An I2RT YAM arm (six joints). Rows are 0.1 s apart.
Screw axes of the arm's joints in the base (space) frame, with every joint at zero. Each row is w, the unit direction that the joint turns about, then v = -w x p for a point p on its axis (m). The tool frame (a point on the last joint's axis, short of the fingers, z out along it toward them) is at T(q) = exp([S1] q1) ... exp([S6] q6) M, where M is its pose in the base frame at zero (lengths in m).
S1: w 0 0 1 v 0 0 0
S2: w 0 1 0 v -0.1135 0 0.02
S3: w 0 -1 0 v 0.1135 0 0.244
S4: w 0 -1 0 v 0.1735 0 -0.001
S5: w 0 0 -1 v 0 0.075 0
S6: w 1 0 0 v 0 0.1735 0
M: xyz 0.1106 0 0.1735 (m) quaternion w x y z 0.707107 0 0.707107 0
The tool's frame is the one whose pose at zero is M.
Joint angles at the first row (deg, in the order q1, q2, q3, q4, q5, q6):
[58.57, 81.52, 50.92, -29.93, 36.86, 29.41]
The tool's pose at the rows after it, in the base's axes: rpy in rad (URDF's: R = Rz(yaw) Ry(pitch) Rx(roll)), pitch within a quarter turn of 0, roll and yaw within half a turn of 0; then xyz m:
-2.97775, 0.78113, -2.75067, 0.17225, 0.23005, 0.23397
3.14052, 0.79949, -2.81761, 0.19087, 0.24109, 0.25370
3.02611, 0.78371, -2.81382, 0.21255, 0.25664, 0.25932
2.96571, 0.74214, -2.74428, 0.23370, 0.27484, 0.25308
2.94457, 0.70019, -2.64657, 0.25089, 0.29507, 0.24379
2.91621, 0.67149, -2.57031, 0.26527, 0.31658, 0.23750
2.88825, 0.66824, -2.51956, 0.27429, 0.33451, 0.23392
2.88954, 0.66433, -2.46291, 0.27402, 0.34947, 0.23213
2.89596, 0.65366, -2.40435, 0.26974, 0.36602, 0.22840
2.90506, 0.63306, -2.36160, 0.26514, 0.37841, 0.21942
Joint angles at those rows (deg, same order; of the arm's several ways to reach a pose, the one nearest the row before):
[56.93, 81.65, 55.35, -29.30, 31.88, 28.29]
[54.41, 83.48, 60.49, -27.16, 24.77, 26.72]
[52.14, 87.94, 65.38, -24.75, 16.82, 24.01]
[50.50, 93.95, 70.24, -23.55, 8.91, 20.32]
[49.89, 100.29, 75.75, -24.12, 2.85, 16.32]
[49.87, 106.32, 82.13, -25.58, -2.00, 13.34]
[50.22, 110.69, 87.11, -26.15, -5.26, 11.44]
[51.37, 113.40, 90.59, -27.31, -6.57, 9.87]
[53.04, 116.14, 93.89, -28.69, -7.38, 8.62]
[54.39, 118.52, 95.72, -29.47, -7.71, 7.88]

